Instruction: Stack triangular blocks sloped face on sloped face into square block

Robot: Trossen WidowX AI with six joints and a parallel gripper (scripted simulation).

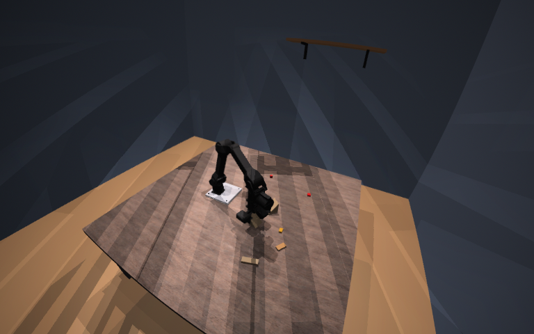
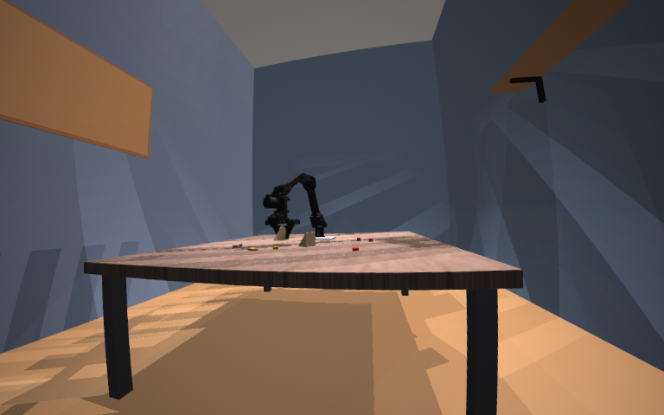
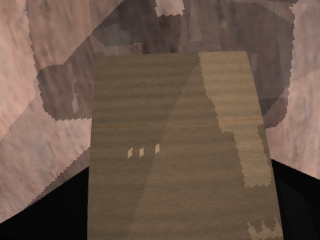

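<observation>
The tan triangular block lies 1 cm above my gripper tip. From my gripper tip the other things lie so: small orange cube 15 cm ahead, 3 cm to the left, 3 cm below; red bit 21 cm ahead, 38 cm to the left, 3 cm below.
</observation>
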